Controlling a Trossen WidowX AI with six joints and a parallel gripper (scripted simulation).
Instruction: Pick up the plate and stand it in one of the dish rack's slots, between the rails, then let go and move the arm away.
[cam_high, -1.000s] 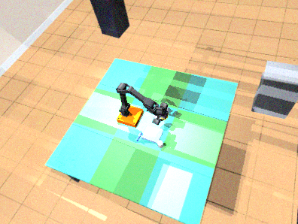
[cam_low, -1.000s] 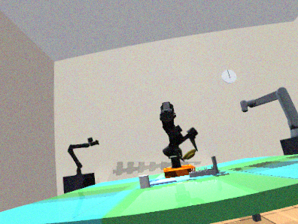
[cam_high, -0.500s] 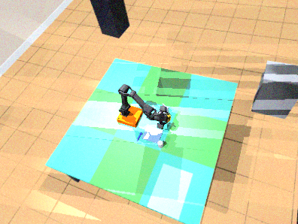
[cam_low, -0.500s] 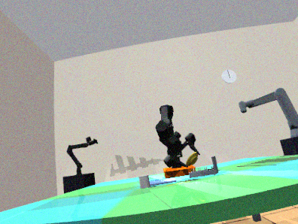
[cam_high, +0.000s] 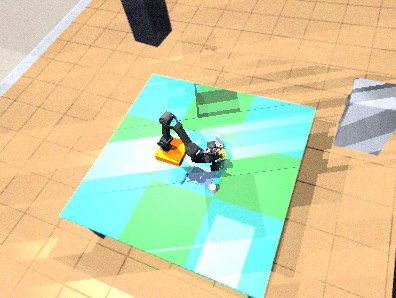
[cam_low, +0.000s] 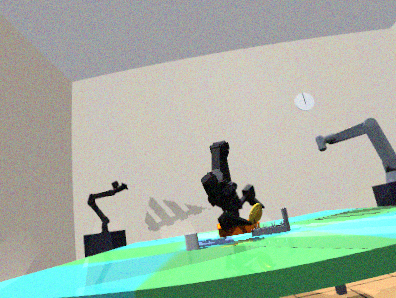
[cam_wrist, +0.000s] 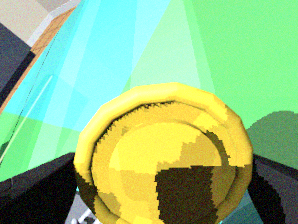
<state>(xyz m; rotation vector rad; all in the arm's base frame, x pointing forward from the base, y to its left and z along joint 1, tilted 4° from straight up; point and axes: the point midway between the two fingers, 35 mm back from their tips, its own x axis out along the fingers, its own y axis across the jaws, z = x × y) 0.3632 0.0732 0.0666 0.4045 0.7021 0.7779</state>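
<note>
Right now the grey dish rack is 10 cm behind my gripper tip, 5 cm below it and 4 cm to the left of it. Also, from my gripper tip: pale blue mat (17 cm to the right, 7 cm below, 7 cm behind); then yellow plate (1 cm to the right); then cup (23 cm to the right, 5 cm below, 4 cm ahead).
</note>
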